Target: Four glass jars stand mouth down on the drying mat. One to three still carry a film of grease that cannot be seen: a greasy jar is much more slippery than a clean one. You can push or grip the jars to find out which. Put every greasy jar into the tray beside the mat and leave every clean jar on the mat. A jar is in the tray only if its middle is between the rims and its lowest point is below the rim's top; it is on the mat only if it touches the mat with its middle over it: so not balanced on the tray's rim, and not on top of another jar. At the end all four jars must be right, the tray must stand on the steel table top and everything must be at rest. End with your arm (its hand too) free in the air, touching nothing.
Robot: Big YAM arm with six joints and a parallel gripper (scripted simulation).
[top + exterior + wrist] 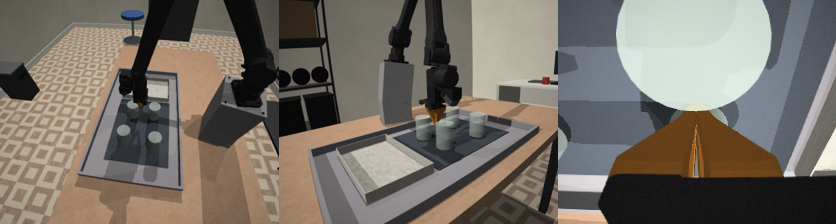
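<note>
My gripper is now 20 mm to the left of the rimmed steel table top and 80 mm above it. The rest, counted from my hand: pale tray 20 mm behind, 230 mm to the right, 70 mm below; dark drying mat 10 mm behind, 90 mm to the left, 80 mm below.
</note>
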